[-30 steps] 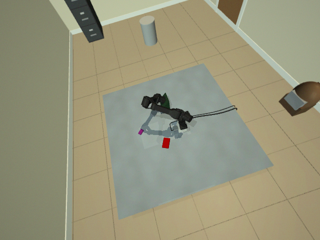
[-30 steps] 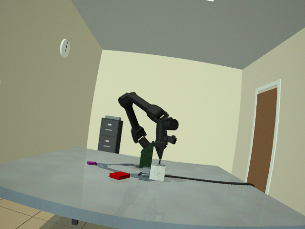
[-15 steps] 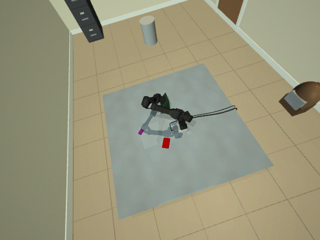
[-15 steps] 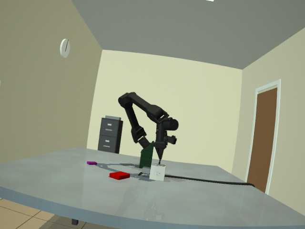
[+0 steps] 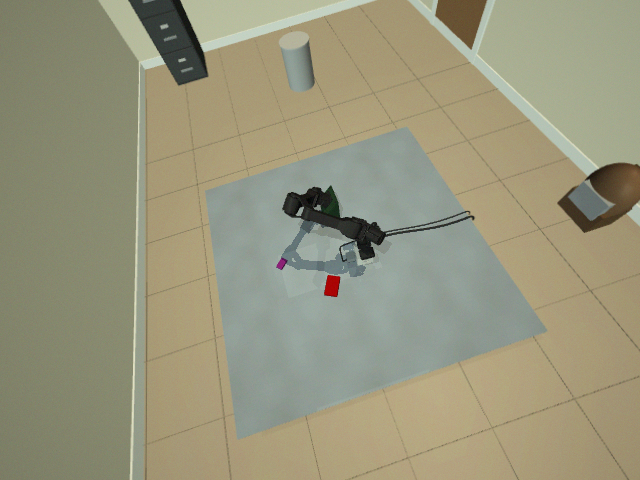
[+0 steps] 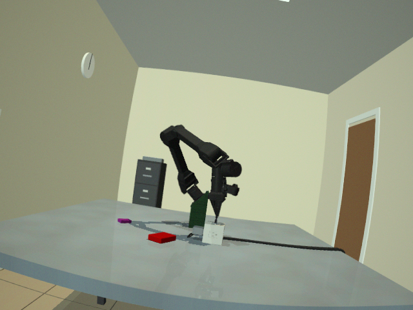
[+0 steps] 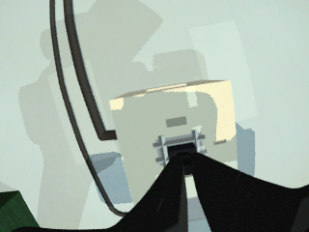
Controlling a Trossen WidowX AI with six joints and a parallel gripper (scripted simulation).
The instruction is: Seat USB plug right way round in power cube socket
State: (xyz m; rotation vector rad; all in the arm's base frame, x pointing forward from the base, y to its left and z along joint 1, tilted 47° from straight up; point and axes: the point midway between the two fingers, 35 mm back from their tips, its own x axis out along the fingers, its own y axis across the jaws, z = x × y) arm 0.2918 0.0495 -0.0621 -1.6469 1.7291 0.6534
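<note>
The dark USB plug lies 2 cm below my gripper tip. Round my gripper tip: red block (19 cm to the right, 10 cm below, 9 cm ahead); small magenta block (40 cm to the right, 11 cm behind, 10 cm below).
</note>
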